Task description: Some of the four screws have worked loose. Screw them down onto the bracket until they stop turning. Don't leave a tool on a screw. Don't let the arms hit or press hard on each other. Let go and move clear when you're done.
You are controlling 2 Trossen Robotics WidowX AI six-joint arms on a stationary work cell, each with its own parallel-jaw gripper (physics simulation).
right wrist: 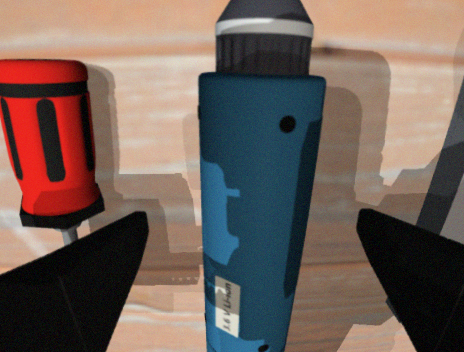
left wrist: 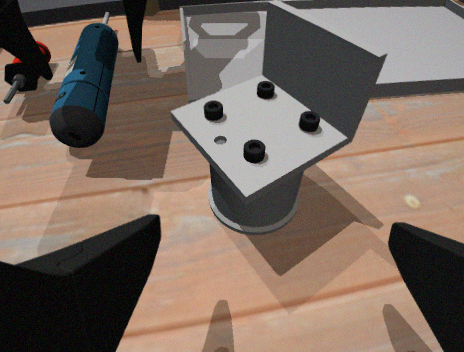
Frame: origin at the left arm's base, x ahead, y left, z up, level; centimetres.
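Seen in the pictures: left gripper, fingertip midpoint: (left wrist: 275, 230); right gripper, fingertip midpoint: (right wrist: 253, 220) (left wrist: 94, 69).
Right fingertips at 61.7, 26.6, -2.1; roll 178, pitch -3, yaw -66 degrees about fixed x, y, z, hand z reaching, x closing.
Observation:
Offsets run from my right fingertips to a thing's top centre, as dx, dy, dz.
Four black socket-head screws @(-10.8, -15.3, +5.6) (left wrist: 213, 110) @(-8.3, -17.8, +5.5) (left wrist: 266, 90) @(-10.7, -20.3, +5.7) (left wrist: 309, 121) @(-13.3, -17.9, +5.5) (left wrist: 254, 151) stand in the pale plate of the bracket (left wrist: 282, 120); how far each is screwed down is hard to tell. The blue electric screwdriver @(+1.4, +0.6, +2.4) (left wrist: 86, 85) (right wrist: 255, 200) lies on its side on the wooden table, left of the bracket in the left wrist view. My right gripper (right wrist: 253, 220) (left wrist: 94, 69) is open, its fingers on either side of the blue screwdriver's body with gaps. My left gripper (left wrist: 275, 230) is open and empty, on the near side of the bracket.
A red screwdriver @(-1.6, +7.6, +1.3) (right wrist: 50, 125) (left wrist: 42, 50) lies beside the blue one, partly behind a right gripper finger in the left wrist view. A grey tray (left wrist: 420, 88) is behind the bracket. The bracket stands on a round dark pedestal (left wrist: 255, 202) and has a tall upright wall (left wrist: 317, 70).

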